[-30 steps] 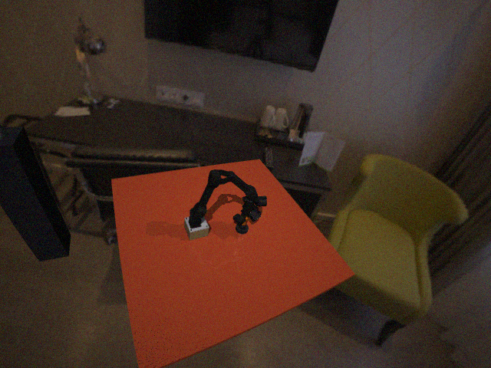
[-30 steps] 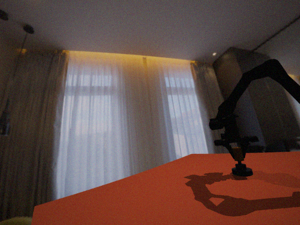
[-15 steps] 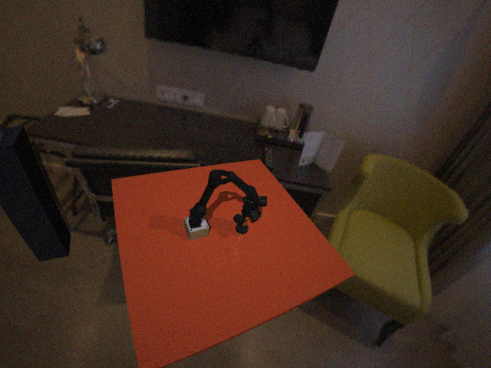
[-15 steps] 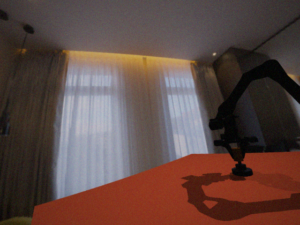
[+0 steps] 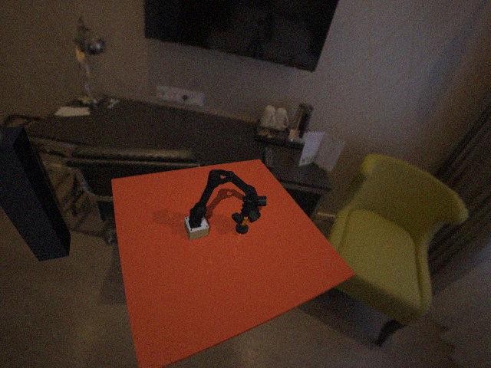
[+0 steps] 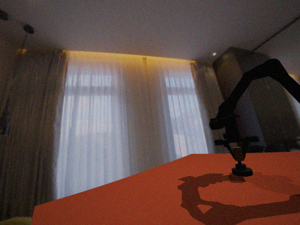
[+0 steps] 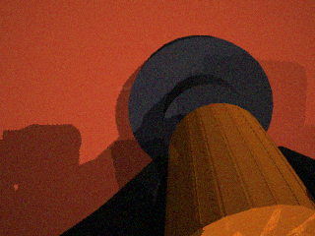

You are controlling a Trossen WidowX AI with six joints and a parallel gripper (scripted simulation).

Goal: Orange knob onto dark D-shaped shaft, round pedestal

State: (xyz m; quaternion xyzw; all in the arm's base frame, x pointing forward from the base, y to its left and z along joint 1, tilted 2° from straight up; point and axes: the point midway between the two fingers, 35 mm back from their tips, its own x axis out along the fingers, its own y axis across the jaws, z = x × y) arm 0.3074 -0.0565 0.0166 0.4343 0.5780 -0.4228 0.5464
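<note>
My gripper tip is 40 mm above the round dark pedestal. From my gripper tip the other things lie so: orange knob: 20 mm above.
</note>
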